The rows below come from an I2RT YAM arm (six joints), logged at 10 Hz.
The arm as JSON. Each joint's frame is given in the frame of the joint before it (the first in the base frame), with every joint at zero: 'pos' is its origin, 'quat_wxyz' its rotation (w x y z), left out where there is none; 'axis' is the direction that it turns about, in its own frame. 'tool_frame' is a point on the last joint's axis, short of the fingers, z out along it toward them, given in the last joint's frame.
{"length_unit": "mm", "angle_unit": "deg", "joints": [
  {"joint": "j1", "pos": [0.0, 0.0, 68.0], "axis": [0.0, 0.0, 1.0]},
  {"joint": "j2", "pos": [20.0, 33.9, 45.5], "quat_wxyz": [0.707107, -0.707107, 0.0, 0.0], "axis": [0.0, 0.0, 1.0]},
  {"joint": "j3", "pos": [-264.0, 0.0, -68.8], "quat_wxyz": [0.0, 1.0, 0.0, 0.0], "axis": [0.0, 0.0, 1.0]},
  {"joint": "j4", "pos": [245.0, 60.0, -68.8], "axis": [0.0, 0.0, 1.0]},
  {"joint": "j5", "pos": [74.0, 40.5, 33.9], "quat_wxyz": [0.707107, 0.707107, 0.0, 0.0], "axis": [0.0, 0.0, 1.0]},
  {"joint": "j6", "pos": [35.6, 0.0, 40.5], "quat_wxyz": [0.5, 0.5, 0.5, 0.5], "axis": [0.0, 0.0, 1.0]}
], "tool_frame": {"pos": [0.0, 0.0, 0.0], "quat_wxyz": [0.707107, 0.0, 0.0, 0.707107]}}
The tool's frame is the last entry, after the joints.
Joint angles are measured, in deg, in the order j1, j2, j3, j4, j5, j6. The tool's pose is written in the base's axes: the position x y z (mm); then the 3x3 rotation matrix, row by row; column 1 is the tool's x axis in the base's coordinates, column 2 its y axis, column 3 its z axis. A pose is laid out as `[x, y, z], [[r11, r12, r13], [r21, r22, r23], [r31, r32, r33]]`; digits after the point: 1 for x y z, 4 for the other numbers.
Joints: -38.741, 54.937, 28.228, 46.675, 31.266, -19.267
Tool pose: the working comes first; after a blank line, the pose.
Where each joint sits with the arm in this pose, in the base's axes (m; each line is computed from the numbers above, not from the rounded line before):
j1: 0.0000 0.0000 0.0680
j2: 0.0368 0.0139 0.1135
j3: -0.1245 0.0552 0.3296
j4: 0.1103 -0.0450 0.2731
j5: 0.1325 -0.1063 0.3364
j6: 0.1540 -0.1473 0.3087
the tool: 0.1540 -0.1473 0.3087

[154.0, -147.3, 308.7], [[-0.0506, 0.9520, 0.3018], [-0.3210, 0.2707, -0.9076], [-0.9457, -0.1428, 0.2919]]
